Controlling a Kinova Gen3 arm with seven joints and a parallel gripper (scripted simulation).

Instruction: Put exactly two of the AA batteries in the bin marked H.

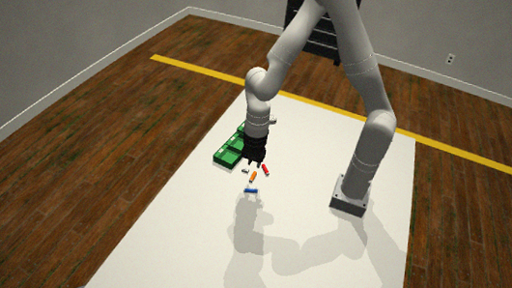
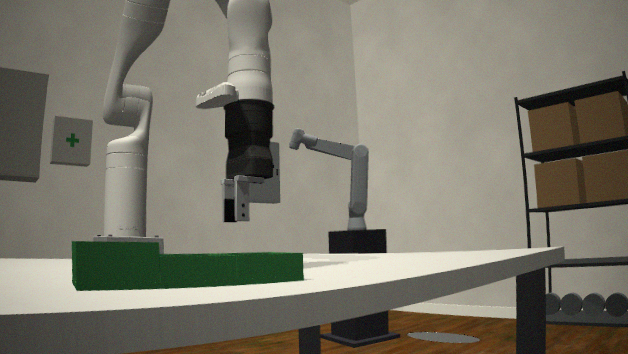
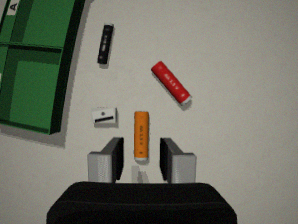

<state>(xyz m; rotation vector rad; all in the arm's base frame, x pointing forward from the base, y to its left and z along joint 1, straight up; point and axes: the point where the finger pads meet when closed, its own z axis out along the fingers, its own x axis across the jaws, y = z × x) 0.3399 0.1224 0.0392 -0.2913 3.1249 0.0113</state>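
The orange AA battery lies 90 mm below my hand. From my hand the other things lie so: red battery: 90 mm below, 60 mm to the right, 20 mm behind; pale piece: 90 mm below, 40 mm ahead, 20 mm to the right; blue battery: 90 mm below, 60 mm to the left, 30 mm behind.
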